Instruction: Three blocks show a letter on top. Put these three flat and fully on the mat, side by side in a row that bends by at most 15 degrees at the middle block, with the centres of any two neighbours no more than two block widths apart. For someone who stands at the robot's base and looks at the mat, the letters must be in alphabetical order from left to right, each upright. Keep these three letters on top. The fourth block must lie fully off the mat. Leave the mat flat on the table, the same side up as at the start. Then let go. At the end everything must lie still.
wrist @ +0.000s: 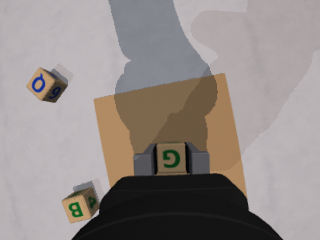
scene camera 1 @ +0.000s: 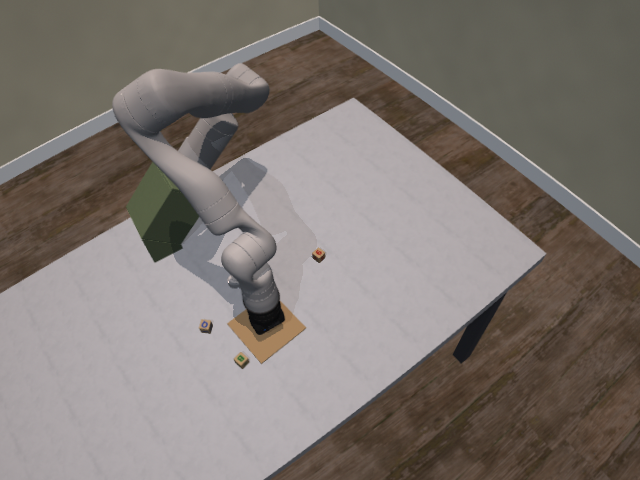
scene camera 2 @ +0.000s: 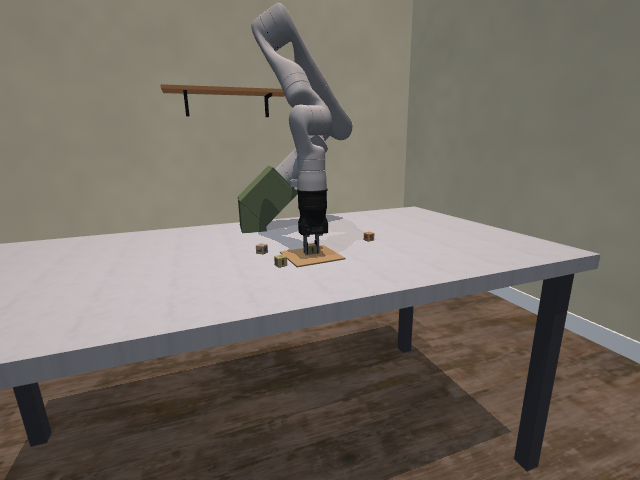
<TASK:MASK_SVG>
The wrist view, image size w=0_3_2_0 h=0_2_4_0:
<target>gripper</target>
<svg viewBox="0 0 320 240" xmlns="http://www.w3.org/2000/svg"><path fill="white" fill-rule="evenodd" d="M283 239L269 224L249 211L246 196L226 176L217 173L210 174L210 153L199 151L191 142L184 142L186 172L188 175L157 175L157 143L151 143L143 153L136 153L133 156L134 176L122 177L114 184L100 202L99 215L85 224L71 240Z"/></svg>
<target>mat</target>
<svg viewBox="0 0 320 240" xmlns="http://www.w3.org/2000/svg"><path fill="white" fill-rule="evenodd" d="M225 73L93 99L110 189L122 177L134 176L133 156L136 153L142 153L149 144L160 141L183 141L185 143L192 142L200 151L208 151L210 153L210 173L222 174L228 177L247 197L238 136Z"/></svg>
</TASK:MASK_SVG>
